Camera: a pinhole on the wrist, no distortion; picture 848 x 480 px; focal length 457.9 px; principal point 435.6 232.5 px. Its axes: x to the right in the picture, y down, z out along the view. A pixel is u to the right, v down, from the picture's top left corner.
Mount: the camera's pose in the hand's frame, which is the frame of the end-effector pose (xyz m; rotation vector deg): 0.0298 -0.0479 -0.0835 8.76 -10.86 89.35
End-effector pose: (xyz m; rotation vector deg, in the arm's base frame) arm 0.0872 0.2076 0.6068 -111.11 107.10 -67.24
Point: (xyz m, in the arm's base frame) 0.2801 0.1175 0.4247
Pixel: 584.1 277.0
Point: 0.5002 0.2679 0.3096
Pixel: 462.8 434.4
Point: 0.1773 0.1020 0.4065
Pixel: 749.2 259.6
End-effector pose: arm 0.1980 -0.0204 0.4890 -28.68 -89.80 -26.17
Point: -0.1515 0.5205 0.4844
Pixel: 766.4 221.4
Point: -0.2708 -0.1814 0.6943
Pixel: 150.9 21.5
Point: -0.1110 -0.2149 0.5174
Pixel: 56.8 216.8
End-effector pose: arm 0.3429 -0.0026 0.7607 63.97 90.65 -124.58
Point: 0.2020 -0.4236 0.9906
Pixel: 507.3 383.6
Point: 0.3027 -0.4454 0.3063
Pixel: outside the picture
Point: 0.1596 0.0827 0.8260
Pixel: outside the picture
